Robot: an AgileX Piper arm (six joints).
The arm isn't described. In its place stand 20 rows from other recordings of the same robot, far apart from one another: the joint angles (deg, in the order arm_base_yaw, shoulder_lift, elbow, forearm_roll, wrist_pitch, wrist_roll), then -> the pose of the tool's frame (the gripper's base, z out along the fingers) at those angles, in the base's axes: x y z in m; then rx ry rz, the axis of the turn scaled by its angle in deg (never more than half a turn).
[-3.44 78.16 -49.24 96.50 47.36 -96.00] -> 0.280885 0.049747 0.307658 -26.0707 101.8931 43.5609
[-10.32 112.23 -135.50 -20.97 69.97 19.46] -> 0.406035 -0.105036 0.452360 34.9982 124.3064 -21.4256
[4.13 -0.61 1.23 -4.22 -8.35 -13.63] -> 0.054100 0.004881 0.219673 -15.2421 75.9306 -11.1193
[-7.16 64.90 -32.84 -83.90 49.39 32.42] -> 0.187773 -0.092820 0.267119 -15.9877 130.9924 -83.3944
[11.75 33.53 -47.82 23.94 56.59 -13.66] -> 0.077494 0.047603 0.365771 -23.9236 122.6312 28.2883
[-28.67 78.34 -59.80 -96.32 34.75 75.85] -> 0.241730 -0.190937 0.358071 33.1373 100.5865 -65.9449
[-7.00 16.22 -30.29 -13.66 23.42 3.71] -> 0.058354 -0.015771 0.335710 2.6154 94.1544 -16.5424
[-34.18 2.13 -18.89 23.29 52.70 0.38] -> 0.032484 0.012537 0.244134 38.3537 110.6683 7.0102
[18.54 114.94 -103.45 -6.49 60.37 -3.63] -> 0.421464 0.131917 0.273092 -32.7813 152.7428 -4.3730
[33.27 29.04 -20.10 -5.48 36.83 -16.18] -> 0.080151 0.046359 0.239351 -57.5907 117.2127 2.9173
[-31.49 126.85 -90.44 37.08 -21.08 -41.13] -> 0.426114 -0.284163 0.191917 32.3937 101.8256 -37.6019
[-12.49 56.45 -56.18 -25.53 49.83 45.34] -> 0.176939 -0.069889 0.364571 54.2167 118.1593 -13.8903
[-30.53 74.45 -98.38 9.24 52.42 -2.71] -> 0.224095 -0.118717 0.510485 28.0150 109.6854 -10.7788
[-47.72 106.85 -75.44 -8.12 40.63 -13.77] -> 0.255460 -0.293385 0.206966 40.3125 156.6890 -24.7184
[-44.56 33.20 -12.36 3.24 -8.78 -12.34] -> 0.086640 -0.086421 0.251425 30.7784 95.1248 -40.2799
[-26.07 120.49 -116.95 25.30 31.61 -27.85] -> 0.462797 -0.203729 0.333970 12.5269 116.3194 -6.7379
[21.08 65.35 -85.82 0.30 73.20 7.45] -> 0.182209 0.070724 0.456098 -16.4656 137.5299 13.5682
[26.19 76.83 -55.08 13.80 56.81 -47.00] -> 0.212802 0.124909 0.270367 -89.2577 134.1398 13.3444
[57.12 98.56 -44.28 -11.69 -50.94 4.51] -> 0.178149 0.301960 0.222468 -52.7037 76.3132 49.4197
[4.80 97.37 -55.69 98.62 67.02 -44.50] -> 0.316666 0.109715 0.254794 11.9897 122.7255 106.1778
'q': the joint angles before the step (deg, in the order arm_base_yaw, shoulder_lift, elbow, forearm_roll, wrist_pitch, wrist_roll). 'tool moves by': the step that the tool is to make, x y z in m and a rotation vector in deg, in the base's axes. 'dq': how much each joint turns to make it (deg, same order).
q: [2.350 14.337 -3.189 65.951 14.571 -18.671]
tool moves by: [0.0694 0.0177 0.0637 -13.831 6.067 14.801]
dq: [0.027 28.567 -20.977 -0.031 10.860 -16.871]
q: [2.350 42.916 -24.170 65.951 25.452 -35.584]
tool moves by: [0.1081 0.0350 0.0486 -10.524 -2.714 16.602]
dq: [5.127 27.427 -26.359 -1.922 6.514 -12.860]
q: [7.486 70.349 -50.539 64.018 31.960 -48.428]
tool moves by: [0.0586 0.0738 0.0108 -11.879 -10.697 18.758]
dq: [11.363 16.534 -18.107 -3.919 0.548 -13.508]
